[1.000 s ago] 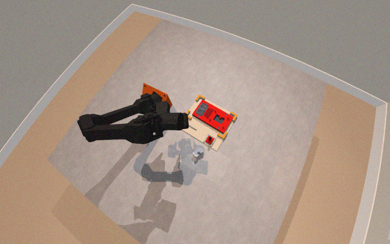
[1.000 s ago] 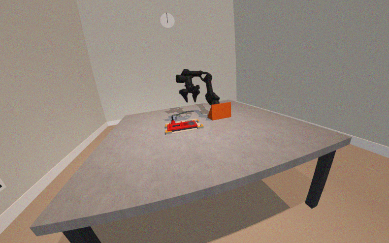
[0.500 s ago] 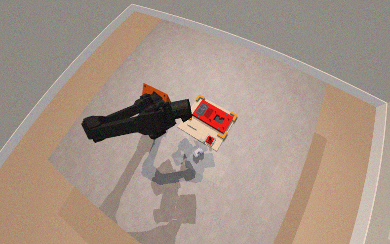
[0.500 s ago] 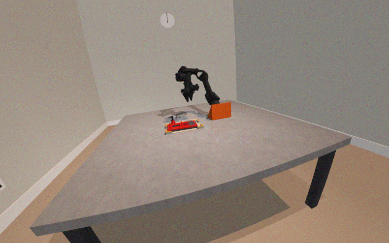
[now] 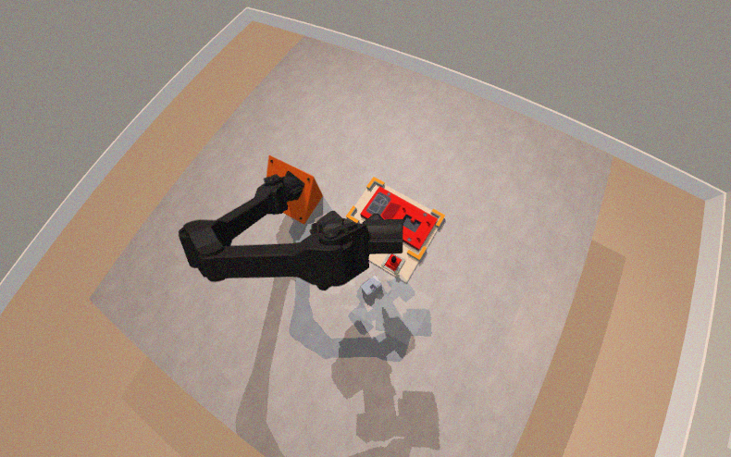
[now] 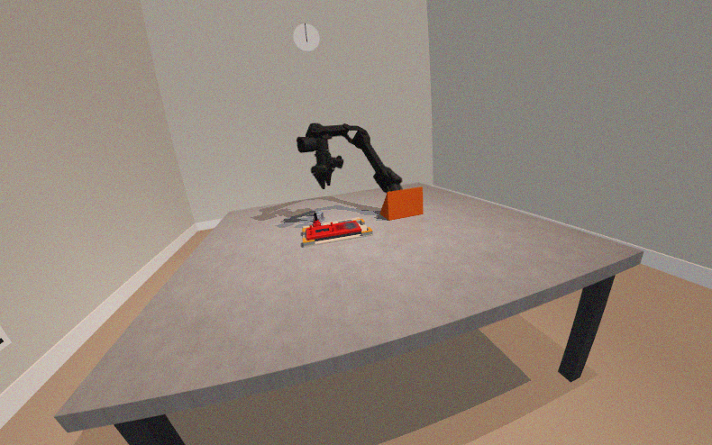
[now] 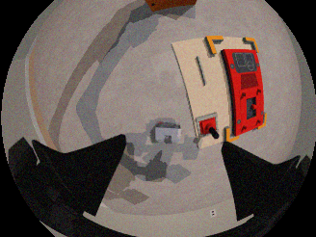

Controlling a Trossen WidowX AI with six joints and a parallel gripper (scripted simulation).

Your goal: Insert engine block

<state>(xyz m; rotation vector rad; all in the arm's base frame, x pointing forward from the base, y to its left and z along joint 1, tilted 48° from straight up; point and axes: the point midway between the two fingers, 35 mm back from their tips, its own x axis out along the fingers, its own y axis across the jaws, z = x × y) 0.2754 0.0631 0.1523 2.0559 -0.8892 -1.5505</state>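
Right now my gripper tip is 130 mm above the engine block, 60 mm short of it and 20 mm to the left of it.
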